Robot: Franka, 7 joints.
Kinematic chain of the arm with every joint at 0, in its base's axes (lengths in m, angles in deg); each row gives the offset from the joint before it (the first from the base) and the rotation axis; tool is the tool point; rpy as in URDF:
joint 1: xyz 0 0 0.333 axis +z
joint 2: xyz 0 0 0 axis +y
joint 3: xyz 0 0 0.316 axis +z
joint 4: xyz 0.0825 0 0 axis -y
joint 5: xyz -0.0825 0 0.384 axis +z
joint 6: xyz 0 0 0 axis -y
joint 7: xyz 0.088 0 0 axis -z
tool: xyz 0 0 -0.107 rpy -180 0 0
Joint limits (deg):
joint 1: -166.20..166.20
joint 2: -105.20..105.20
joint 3: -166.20..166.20
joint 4: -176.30..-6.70
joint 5: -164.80..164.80
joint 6: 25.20..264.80
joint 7: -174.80..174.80
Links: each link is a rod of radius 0.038 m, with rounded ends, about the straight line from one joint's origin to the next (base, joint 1, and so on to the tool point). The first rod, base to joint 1, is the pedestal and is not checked.
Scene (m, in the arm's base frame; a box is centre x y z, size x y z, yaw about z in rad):
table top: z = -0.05
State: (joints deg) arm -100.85 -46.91 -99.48 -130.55 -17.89 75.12 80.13
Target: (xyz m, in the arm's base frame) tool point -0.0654 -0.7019 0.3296
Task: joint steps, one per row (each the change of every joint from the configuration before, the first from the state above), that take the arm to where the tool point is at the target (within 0.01 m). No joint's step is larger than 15 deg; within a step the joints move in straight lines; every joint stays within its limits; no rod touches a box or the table.
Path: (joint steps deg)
1: 6.13 14.53 10.41 7.55 0.60 6.96 0.00
2: 6.14 14.52 10.40 7.55 0.60 6.96 0.00
3: 6.13 14.53 10.41 7.55 0.60 6.96 0.00
4: 6.14 14.53 10.40 7.54 0.61 6.96 0.00
5: 6.13 14.52 10.41 7.55 0.60 6.96 0.00
6: 6.13 14.53 10.40 7.55 0.60 6.96 0.00

